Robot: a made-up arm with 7 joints. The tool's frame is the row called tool. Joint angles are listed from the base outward. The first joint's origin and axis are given. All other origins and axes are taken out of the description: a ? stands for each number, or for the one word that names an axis. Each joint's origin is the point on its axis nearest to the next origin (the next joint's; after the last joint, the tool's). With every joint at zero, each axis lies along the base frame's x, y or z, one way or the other. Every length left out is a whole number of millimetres.
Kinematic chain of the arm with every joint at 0, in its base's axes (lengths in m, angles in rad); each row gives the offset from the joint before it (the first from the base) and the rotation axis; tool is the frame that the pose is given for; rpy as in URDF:
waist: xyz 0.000 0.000 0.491 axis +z
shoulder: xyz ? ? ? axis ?
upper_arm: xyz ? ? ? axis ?
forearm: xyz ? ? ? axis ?
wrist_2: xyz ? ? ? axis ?
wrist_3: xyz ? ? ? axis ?
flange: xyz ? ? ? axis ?
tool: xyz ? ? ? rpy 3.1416 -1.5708 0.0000
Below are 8 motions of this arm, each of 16 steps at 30 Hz.
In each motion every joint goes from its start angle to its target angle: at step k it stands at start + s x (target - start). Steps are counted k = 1, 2, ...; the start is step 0. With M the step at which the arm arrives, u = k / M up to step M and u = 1 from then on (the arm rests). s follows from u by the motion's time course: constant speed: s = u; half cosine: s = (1 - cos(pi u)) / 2; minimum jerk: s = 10 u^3 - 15 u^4 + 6 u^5.
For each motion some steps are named. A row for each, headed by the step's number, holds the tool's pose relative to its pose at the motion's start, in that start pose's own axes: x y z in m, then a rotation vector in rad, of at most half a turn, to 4 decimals.
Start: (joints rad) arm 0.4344 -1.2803 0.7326 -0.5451 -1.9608 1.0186 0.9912
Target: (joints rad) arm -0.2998 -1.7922 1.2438 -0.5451 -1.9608 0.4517 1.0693
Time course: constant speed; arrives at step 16
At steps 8, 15, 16:
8: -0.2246 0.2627 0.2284 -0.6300 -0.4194 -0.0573
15: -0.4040 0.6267 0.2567 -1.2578 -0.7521 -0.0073
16: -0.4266 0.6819 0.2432 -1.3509 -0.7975 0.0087

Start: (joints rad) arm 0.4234 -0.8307 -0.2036 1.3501 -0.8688 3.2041 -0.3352
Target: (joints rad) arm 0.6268 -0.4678 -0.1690 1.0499 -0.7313 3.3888 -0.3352
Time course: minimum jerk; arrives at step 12
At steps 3, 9, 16:
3: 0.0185 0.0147 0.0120 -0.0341 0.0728 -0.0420
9: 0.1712 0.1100 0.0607 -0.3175 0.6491 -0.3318
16: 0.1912 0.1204 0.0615 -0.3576 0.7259 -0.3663

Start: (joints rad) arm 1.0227 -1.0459 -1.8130 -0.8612 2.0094 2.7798 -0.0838
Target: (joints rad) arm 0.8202 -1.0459 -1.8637 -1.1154 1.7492 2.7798 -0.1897
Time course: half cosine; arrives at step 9
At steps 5, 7, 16:
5: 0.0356 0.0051 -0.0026 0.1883 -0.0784 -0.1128
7: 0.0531 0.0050 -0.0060 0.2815 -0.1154 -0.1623
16: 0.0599 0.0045 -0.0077 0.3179 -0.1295 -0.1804

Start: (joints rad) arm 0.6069 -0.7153 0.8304 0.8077 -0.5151 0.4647 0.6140
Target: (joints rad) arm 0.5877 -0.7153 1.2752 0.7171 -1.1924 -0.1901 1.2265
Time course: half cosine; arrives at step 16
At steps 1, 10, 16:
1: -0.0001 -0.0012 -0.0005 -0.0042 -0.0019 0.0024
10: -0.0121 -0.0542 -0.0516 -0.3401 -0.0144 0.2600
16: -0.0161 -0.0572 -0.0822 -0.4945 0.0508 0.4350

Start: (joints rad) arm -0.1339 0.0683 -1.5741 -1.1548 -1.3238 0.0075 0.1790
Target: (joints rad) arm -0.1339 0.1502 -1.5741 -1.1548 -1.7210 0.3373 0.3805
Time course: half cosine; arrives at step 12
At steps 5, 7, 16:
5: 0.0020 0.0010 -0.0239 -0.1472 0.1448 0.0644
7: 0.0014 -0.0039 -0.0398 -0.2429 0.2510 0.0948
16: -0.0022 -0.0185 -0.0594 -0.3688 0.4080 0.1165

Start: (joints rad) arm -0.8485 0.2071 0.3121 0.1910 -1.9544 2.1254 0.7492
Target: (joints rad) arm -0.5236 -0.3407 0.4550 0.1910 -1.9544 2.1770 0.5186
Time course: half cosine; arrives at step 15
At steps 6, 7, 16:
6: -0.0845 -0.0579 0.0135 0.0724 -0.0048 0.1608
7: -0.1054 -0.0794 0.0171 0.0945 -0.0028 0.2084
16: -0.1801 -0.2218 0.0322 0.2167 0.0333 0.4640

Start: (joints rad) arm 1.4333 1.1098 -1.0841 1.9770 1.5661 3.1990 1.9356
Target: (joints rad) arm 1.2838 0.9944 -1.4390 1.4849 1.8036 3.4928 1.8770
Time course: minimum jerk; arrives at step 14
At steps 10, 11, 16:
10: -0.0767 0.0632 -0.0343 0.6273 0.0264 0.4468
11: -0.0859 0.0679 -0.0357 0.6755 0.0316 0.4899
16: -0.0946 0.0719 -0.0369 0.7188 0.0367 0.5302

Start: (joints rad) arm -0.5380 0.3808 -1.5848 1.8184 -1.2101 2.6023 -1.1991
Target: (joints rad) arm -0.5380 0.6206 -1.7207 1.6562 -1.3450 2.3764 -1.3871
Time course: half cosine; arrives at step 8
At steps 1, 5, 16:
1: -0.0040 -0.0004 -0.0027 0.0057 -0.0104 -0.0103
5: -0.0710 -0.0147 -0.0547 0.1320 -0.1868 -0.1730
16: -0.1009 -0.0271 -0.0824 0.2097 -0.2657 -0.2401

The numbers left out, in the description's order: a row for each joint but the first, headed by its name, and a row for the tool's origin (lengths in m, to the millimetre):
shoulder: xyz 0.000 -0.073 0.000, axis -y
upper_arm: xyz 0.000 0.000 0.408, axis +z
forearm: xyz 0.021 0.049 0.000, axis +y
wrist_2: xyz -0.015 0.000 0.311, axis +z
wrist_3: xyz 0.000 -0.129 0.000, axis -y
flange: xyz 0.021 0.000 0.154, axis +x
tool: xyz 0.000 0.000 0.000

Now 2 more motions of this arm.
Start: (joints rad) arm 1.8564 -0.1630 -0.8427 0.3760 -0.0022 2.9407 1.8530
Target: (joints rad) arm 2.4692 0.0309 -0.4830 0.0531 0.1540 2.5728 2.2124
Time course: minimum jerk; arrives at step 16
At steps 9, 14, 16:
9: 0.0299 -0.0223 0.0370 0.3157 0.5344 0.5481
14: 0.0687 -0.0311 0.0257 0.5628 0.8171 0.8828
16: 0.0705 -0.0312 0.0246 0.5748 0.8287 0.8972

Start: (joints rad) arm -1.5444 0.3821 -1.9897 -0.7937 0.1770 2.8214 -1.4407
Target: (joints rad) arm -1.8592 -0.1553 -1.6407 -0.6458 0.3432 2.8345 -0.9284
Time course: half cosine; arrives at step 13
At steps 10, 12, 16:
10: 0.1931 -0.0664 0.0062 -0.0884 -0.3345 0.8791
12: 0.2222 -0.0669 0.0006 -0.0873 -0.3819 0.9916
16: 0.2260 -0.0668 -0.0002 -0.0870 -0.3883 1.0062

